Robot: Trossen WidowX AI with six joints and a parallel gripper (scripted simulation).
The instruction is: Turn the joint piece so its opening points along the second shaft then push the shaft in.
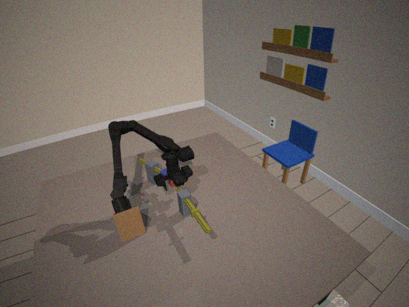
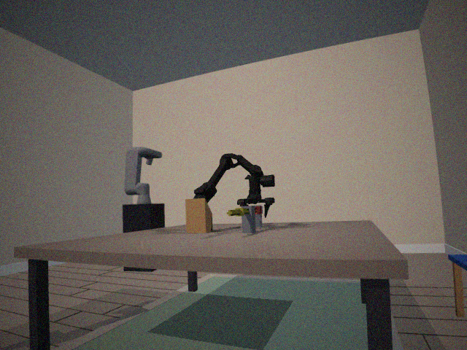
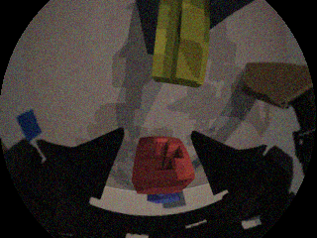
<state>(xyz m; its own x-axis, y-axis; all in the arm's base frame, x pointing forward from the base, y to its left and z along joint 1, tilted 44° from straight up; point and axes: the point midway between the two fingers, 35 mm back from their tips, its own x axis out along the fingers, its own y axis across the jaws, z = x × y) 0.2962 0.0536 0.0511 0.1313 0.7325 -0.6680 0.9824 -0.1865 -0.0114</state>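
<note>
Right now the red joint piece is 40 mm above my gripper tip and 10 mm to the left of it.
</note>
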